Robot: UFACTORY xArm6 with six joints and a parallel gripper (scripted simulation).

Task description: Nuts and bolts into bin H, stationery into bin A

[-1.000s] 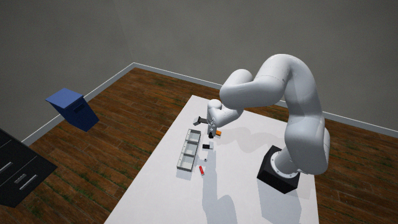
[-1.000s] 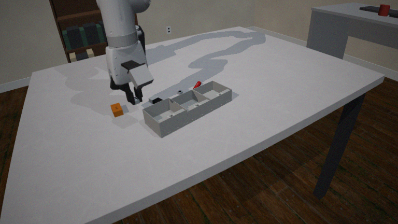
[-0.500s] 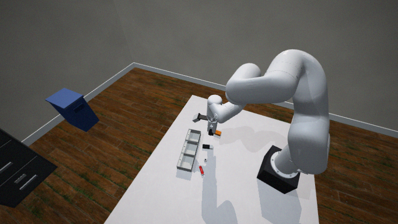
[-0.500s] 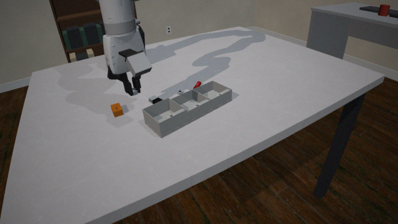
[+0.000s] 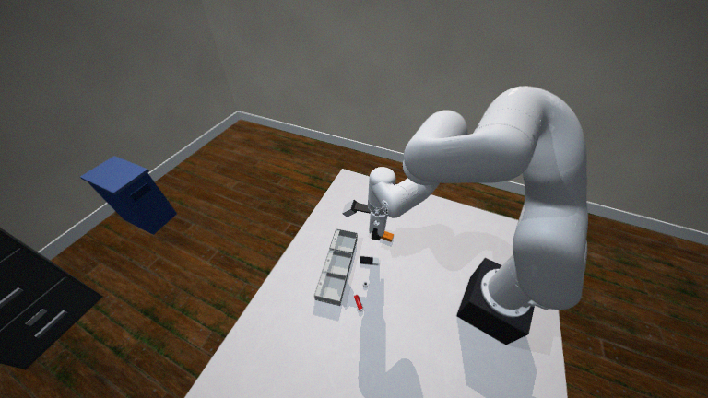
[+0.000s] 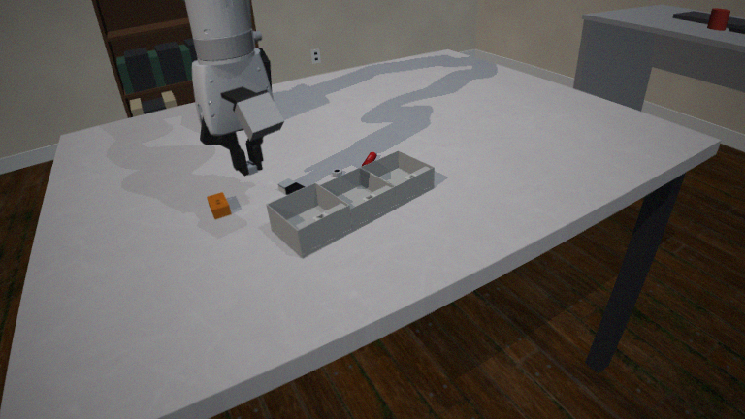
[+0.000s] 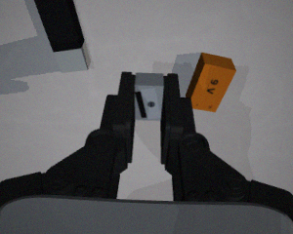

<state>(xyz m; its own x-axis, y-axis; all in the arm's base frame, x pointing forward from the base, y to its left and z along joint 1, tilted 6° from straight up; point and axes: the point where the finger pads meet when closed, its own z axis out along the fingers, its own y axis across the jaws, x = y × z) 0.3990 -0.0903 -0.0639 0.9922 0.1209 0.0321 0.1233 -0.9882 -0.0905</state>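
Now: the black block 8 cm below my hand, 6 cm to the left of it and 1 cm behind it. From my hand the other things lie so: grey three-compartment bin row 13 cm to the left, 9 cm ahead, 7 cm below; orange block 8 cm below, 5 cm to the right, 4 cm behind; hex nut 15 cm to the left, 8 cm below, 2 cm behind.
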